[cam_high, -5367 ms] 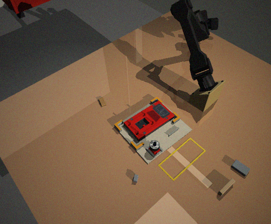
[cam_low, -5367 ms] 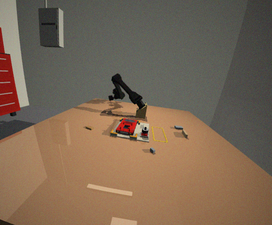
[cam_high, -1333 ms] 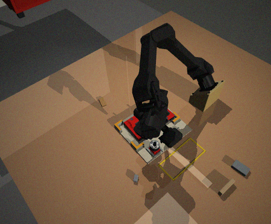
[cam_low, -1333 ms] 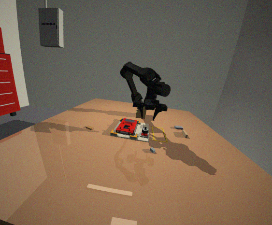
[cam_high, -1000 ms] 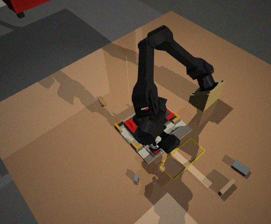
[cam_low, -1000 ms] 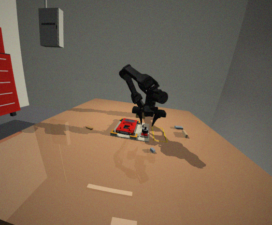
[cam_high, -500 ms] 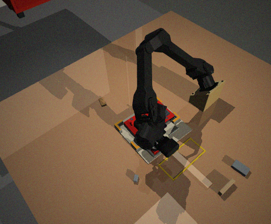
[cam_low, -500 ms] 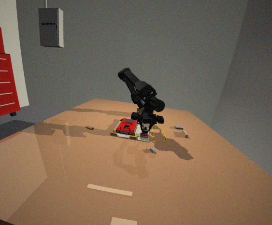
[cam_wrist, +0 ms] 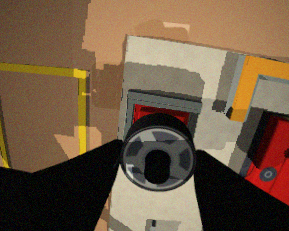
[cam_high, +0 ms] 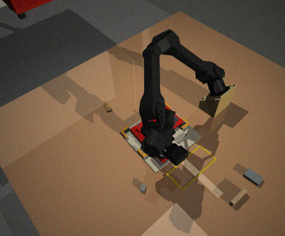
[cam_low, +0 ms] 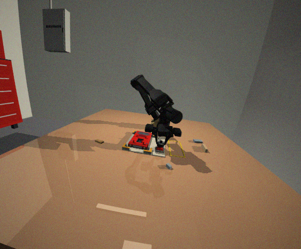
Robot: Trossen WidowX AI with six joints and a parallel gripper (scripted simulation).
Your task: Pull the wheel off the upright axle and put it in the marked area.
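My gripper tip is now right at the axle. From my gripper tip the other things lie so: wheel (right at my gripper tip).
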